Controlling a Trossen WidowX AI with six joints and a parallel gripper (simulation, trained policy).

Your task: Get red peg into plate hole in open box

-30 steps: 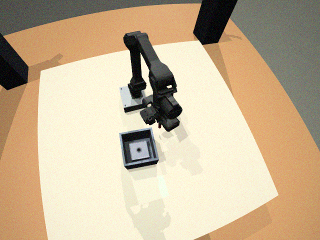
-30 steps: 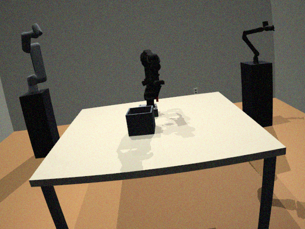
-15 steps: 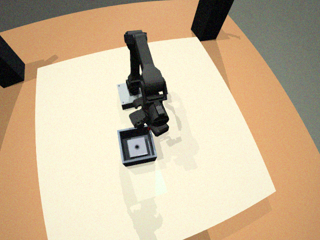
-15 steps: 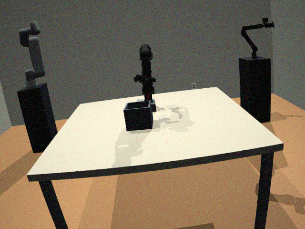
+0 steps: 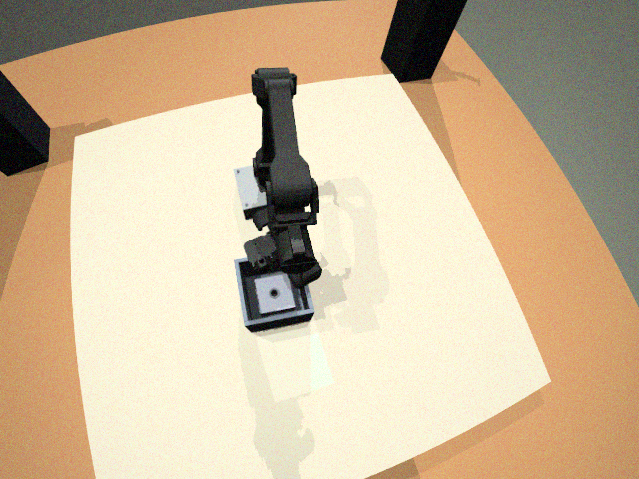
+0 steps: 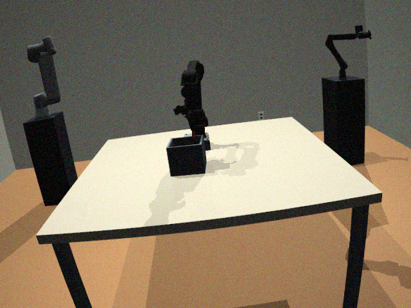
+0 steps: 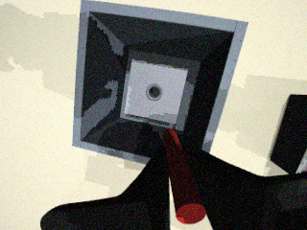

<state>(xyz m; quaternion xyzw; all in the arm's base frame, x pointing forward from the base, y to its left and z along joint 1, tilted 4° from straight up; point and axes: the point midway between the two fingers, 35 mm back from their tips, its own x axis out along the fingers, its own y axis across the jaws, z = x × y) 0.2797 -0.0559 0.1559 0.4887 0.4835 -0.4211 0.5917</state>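
The plate lies 30 mm ahead of my gripper tip, 40 mm to the right of it and 130 mm below it. From my gripper tip the other things lie so: red peg (10 mm above).
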